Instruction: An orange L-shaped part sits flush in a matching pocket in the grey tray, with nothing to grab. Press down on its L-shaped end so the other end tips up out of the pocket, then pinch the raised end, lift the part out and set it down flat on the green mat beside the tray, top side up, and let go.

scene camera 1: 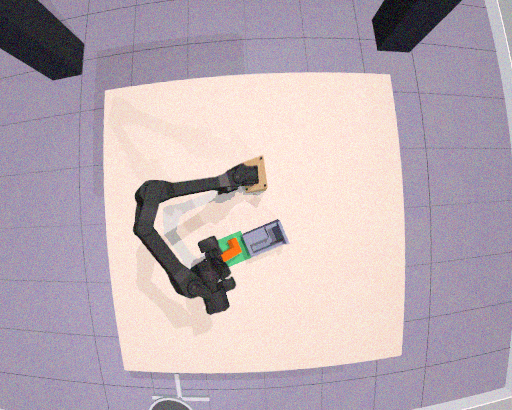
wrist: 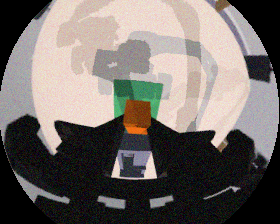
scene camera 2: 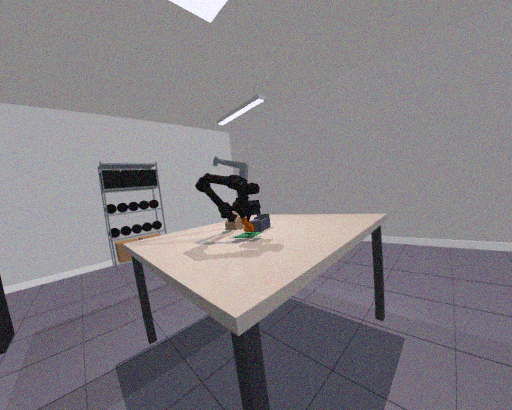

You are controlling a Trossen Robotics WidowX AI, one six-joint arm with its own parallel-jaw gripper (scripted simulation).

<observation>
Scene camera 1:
my gripper: 221, 258
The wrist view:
my gripper: 136, 117
orange L-shaped part: 137, 118, held by my gripper
green mat: 150, 92
</observation>
